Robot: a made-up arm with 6 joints.
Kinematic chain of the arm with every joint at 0, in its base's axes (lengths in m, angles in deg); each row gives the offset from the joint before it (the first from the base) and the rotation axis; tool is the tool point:
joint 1: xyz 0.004 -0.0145 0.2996 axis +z
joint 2: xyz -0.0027 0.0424 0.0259 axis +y
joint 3: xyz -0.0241 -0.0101 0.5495 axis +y
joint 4: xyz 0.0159 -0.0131 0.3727 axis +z
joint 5: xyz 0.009 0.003 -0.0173 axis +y
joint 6: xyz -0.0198 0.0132 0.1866 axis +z
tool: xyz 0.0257 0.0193 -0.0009
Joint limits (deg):
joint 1: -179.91..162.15
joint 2: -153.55..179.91
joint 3: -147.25..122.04
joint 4: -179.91..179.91
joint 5: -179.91..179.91
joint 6: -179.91..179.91
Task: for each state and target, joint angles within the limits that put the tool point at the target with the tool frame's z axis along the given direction. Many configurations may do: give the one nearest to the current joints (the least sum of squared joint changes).
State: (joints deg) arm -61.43 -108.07 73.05 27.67 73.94 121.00
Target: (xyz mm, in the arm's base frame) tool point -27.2 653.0 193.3 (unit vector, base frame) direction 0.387 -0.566 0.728
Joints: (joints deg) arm -78.25 -132.05 53.81 17.39 118.12 119.85
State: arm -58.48 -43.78 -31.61 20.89 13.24 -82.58
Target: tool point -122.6 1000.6 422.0 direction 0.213 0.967 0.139
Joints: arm -77.33 -67.07 -47.56 40.02 40.76 -82.52
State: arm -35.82 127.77 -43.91 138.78 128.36 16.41
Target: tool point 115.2 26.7 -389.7 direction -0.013 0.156 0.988
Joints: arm 4.17 177.73 -4.57 126.56 168.77 26.63
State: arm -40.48 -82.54 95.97 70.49 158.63 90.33
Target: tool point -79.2 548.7 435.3 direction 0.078 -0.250 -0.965
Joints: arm -73.22 -93.99 78.97 42.61 179.79 103.61
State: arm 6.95 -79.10 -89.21 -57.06 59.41 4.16
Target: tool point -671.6 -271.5 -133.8 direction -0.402 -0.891 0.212
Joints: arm 11.99 -103.48 -72.54 -53.10 99.87 5.47
